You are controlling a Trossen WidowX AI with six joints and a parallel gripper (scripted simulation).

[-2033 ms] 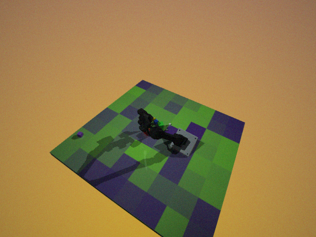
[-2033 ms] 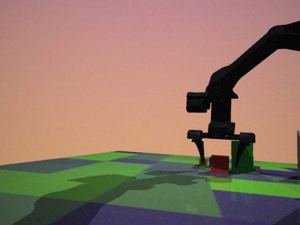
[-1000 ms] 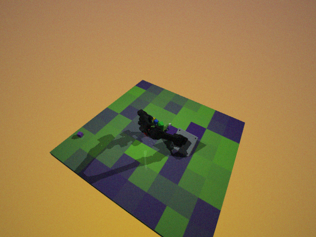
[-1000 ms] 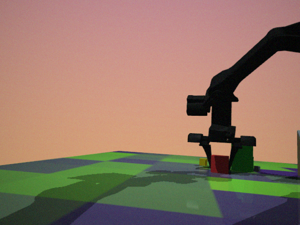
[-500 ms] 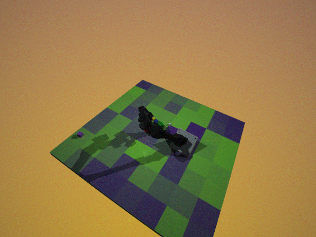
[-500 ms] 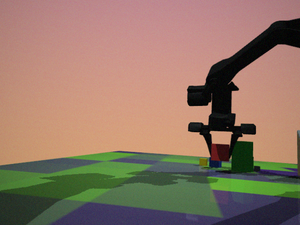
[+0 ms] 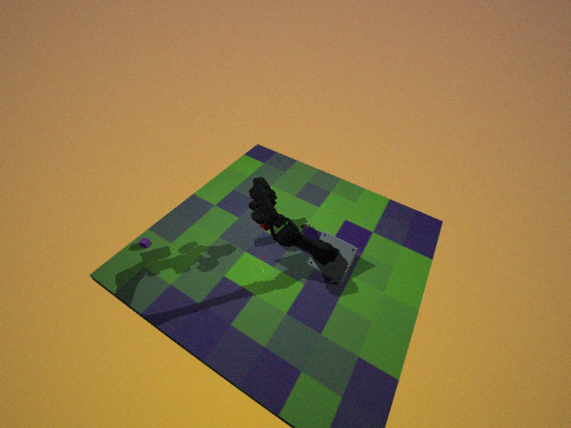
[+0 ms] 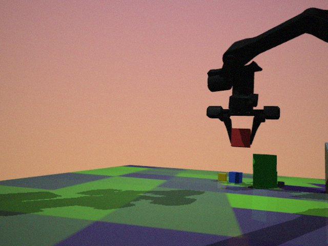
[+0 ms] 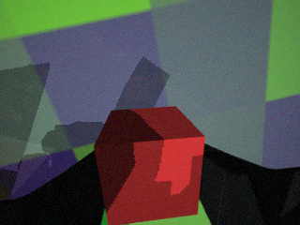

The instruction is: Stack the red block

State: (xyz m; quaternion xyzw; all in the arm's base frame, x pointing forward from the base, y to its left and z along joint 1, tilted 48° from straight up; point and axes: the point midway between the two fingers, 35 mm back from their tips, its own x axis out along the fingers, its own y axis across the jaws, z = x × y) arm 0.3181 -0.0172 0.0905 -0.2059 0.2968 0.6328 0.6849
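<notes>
Now: the blue block 15 cm to the right of my gripper tip and 10 cm below it. Also, from my gripper tip: small yellow block: 17 cm to the right, 11 cm below, 4 cm ahead; purple block: 45 cm ahead, 36 cm to the left, 10 cm below; red block: 2 cm above.
</notes>
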